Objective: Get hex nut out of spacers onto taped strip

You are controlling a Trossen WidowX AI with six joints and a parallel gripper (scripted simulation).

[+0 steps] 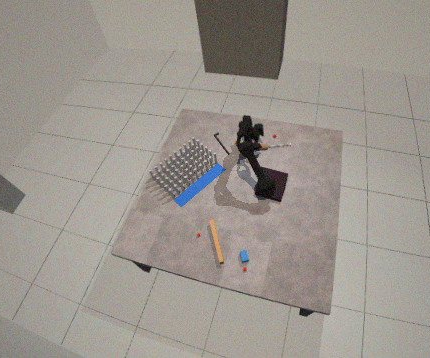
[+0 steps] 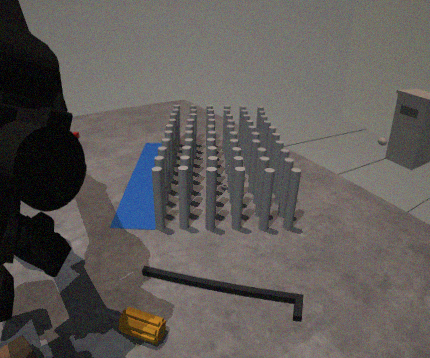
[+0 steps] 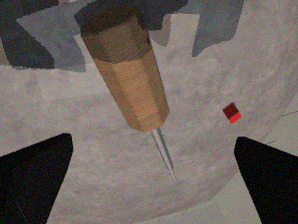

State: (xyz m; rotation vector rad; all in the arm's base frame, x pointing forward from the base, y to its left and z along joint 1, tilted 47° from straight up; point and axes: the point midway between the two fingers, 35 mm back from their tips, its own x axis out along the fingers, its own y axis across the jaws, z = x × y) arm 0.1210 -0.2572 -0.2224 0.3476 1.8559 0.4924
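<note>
Right now my gripper tip is 100 mm past the brown-handled tool, 60 mm above it and 40 mm to the left of it. Also, from my gripper tip: blue taped strip (380 mm to the left, 350 mm ahead, 80 mm below); then blue block (810 mm to the left, 60 mm below, 50 mm behind); then screwdriver (170 mm ahead, 60 mm below).
</note>
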